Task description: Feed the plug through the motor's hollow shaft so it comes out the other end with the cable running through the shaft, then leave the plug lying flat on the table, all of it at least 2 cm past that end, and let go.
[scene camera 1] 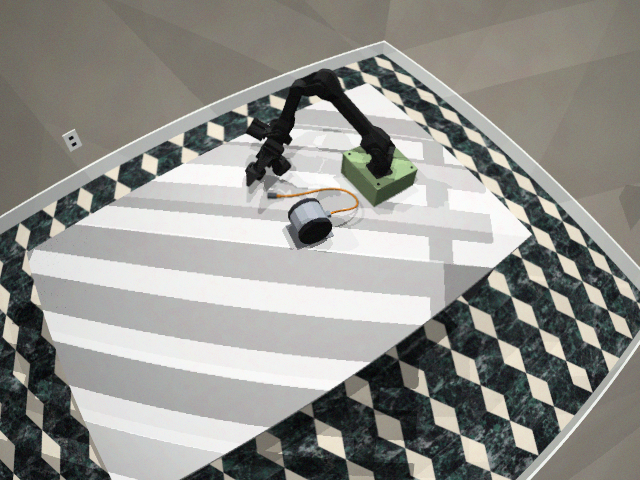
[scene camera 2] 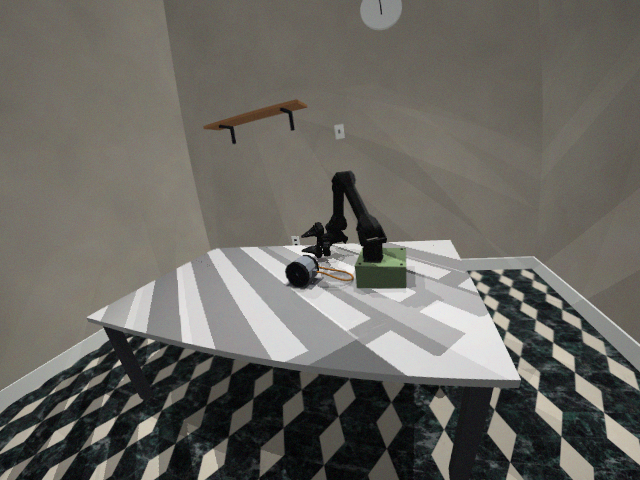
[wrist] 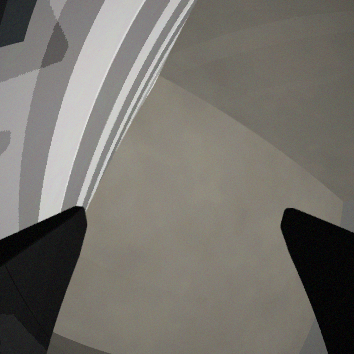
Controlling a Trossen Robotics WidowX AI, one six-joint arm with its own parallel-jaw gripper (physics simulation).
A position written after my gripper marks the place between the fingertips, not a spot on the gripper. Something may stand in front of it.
Note:
In view: my gripper (scene camera 1: 252, 179).
My gripper is seen too in the wrist view (wrist: 187, 219).

